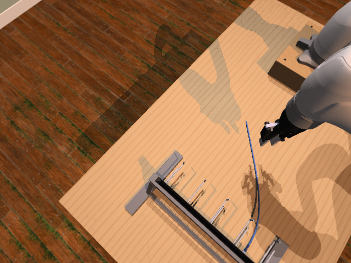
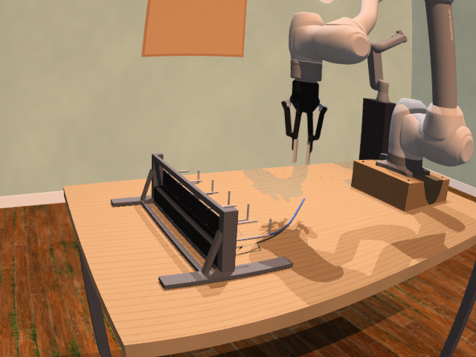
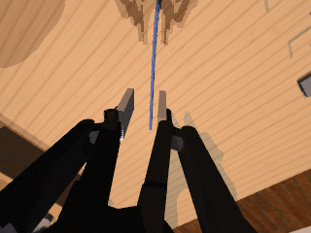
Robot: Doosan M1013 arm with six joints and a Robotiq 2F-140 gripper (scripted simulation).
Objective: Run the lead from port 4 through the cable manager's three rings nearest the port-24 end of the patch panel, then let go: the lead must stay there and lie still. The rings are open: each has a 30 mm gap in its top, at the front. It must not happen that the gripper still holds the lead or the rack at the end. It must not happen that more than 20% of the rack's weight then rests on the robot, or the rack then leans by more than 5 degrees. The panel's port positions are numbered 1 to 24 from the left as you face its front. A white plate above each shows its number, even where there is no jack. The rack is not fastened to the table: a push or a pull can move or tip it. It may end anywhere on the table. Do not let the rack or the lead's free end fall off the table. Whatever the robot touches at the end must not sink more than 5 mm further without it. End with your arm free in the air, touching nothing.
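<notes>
The lead end lies 110 mm behind my hand, 90 mm to the right of it and 180 mm below it. Also, from my hand: dark grey rack: 340 mm ahead, 10 mm to the right, 110 mm below.
</notes>
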